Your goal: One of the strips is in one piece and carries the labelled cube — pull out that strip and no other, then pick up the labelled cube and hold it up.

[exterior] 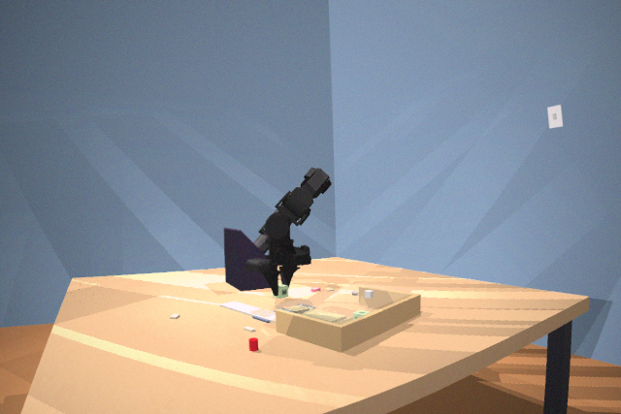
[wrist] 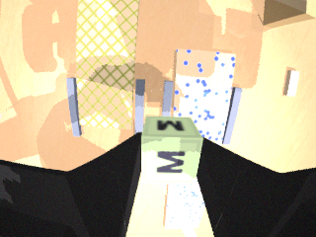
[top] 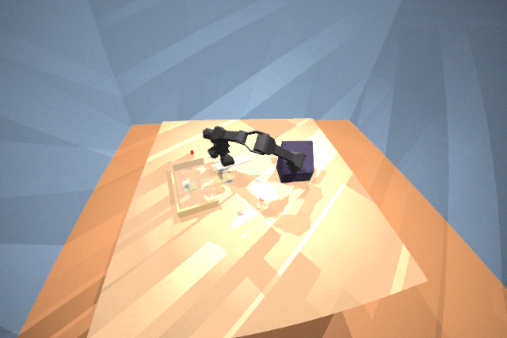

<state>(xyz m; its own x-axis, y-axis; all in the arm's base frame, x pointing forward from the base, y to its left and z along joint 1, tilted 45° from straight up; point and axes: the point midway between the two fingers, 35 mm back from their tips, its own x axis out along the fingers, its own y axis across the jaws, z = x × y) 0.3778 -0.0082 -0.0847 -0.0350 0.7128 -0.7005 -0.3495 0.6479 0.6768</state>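
Right now my gripper tip is 8 cm to the right of the yellow cross-hatched strip, 5 cm short of it and 5 cm above it. From my gripper tip the other things lie so: white cube 18 cm ahead, 15 cm to the left, 2 cm above; pink block 21 cm to the left, 20 cm behind, 5 cm below; red cylinder 21 cm ahead, 15 cm to the right, 4 cm below.
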